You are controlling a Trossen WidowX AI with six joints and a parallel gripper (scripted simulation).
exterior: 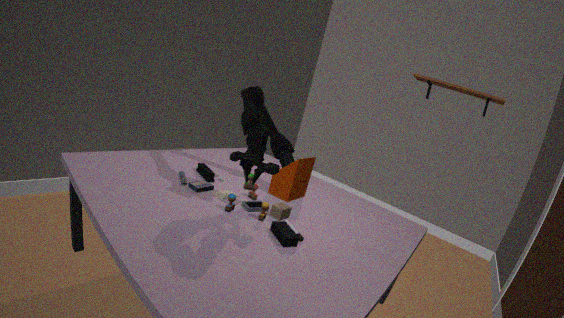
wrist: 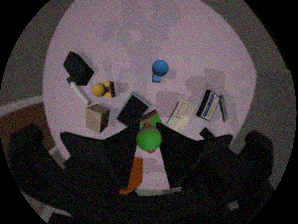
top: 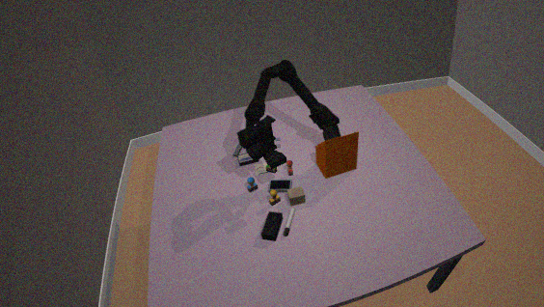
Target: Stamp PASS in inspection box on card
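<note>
The pale card lies 1 cm ahead of my gripper tip, 10 cm to the right of it and 9 cm below it. Also, from my gripper tip: blue-knobbed stamp: 9 cm ahead, 1 cm to the left, 7 cm below; then dark ink pad: 2 cm behind, 3 cm to the left, 9 cm below; then green-knobbed stamp: right at my gripper tip.
</note>
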